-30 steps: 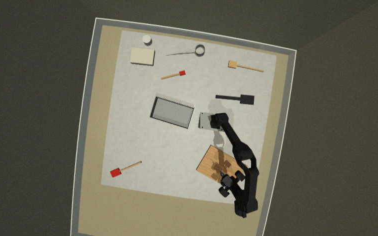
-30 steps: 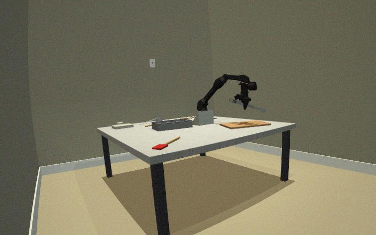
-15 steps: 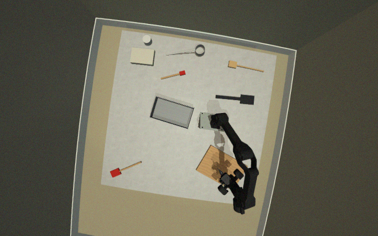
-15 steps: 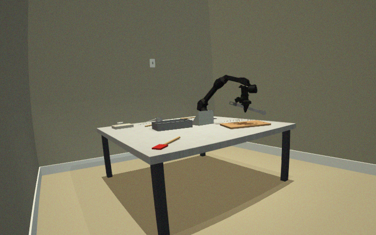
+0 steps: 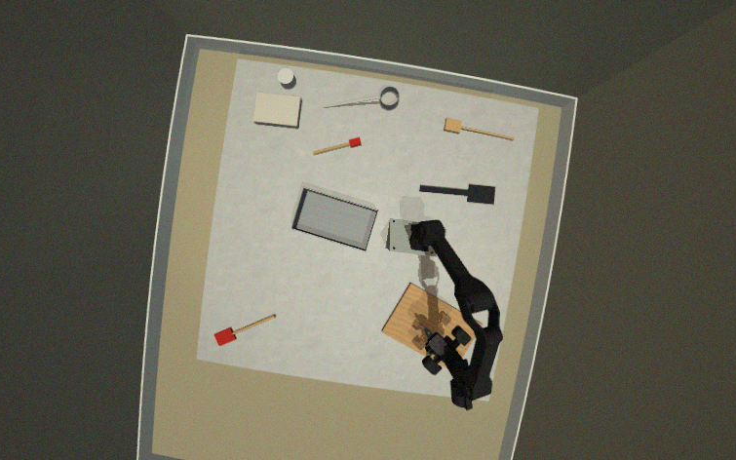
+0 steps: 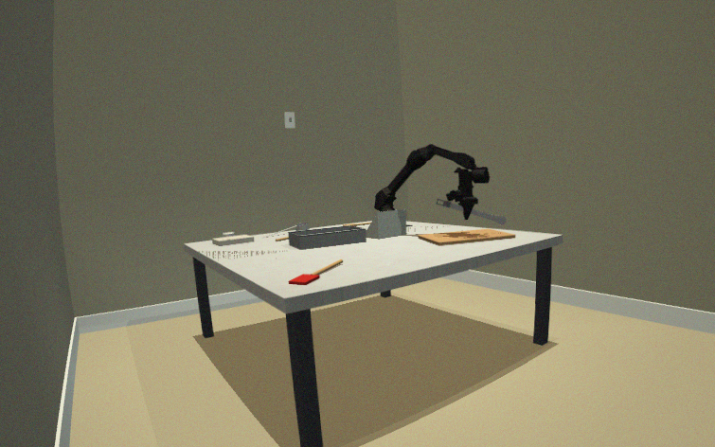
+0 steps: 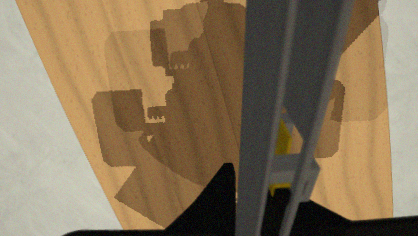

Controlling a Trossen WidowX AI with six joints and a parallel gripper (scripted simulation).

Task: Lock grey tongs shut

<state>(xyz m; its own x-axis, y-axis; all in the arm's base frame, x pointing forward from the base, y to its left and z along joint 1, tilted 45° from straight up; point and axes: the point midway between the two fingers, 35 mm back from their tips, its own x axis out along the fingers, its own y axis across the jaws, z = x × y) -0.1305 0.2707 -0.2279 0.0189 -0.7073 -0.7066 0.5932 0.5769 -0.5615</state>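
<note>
The wooden board lies 70 mm below my gripper tip. From my gripper tip the other things lie so: black spatula (590 mm to the right, 80 mm below, 50 mm behind); then roasting tin (460 mm ahead, 400 mm to the right, 50 mm below); then red spatula (810 mm ahead, 120 mm to the left, 70 mm below).
</note>
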